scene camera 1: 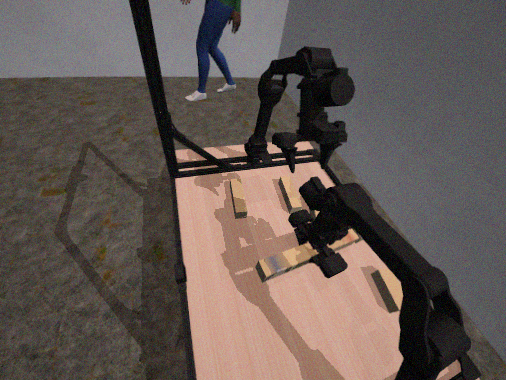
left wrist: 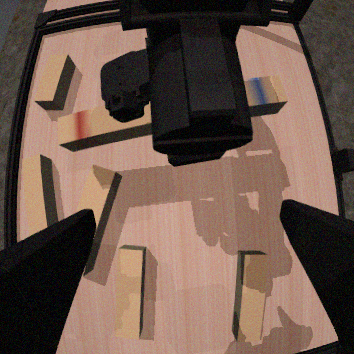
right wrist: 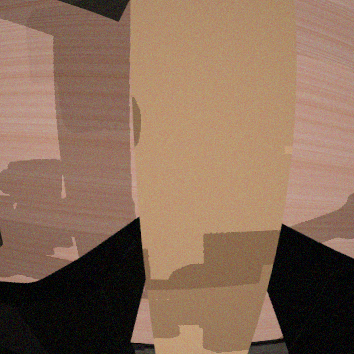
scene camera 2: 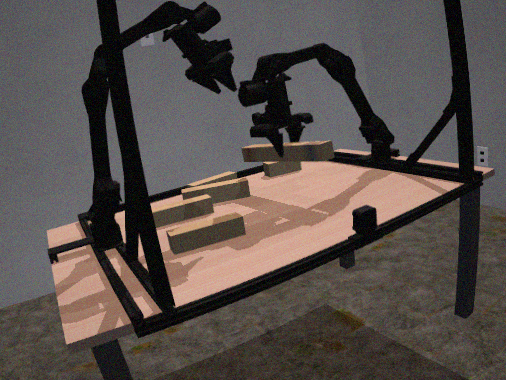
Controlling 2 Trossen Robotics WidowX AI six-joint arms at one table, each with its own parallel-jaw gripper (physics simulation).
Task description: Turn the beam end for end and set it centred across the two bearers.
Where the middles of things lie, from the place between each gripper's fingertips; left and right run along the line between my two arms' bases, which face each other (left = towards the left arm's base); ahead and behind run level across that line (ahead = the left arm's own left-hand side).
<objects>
The beam [scene camera 2: 317,151] is 20 mm ahead of my right hand and 10 mm above it.
Right now my left hand is 190 mm above the beam, 150 mm to the left of it and 10 mm short of it.
</objects>
